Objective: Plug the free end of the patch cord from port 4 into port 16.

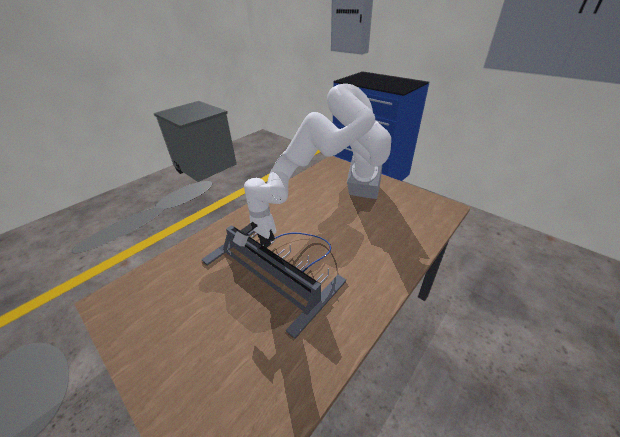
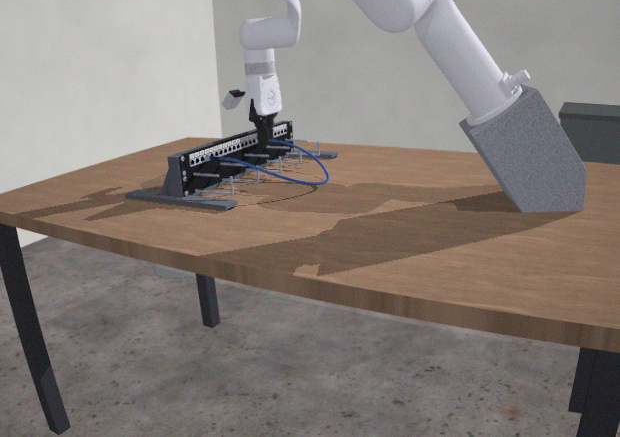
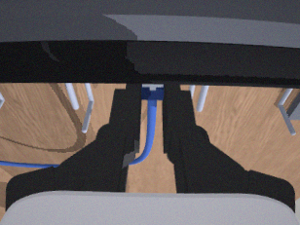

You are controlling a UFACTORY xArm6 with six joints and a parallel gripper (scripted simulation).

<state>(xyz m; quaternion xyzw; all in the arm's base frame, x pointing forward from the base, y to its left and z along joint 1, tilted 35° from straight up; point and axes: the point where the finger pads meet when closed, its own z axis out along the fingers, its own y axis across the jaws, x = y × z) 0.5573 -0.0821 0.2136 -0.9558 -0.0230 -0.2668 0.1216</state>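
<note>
Right now the plug is 20 mm ahead of my hand and 10 mm below it.
</note>
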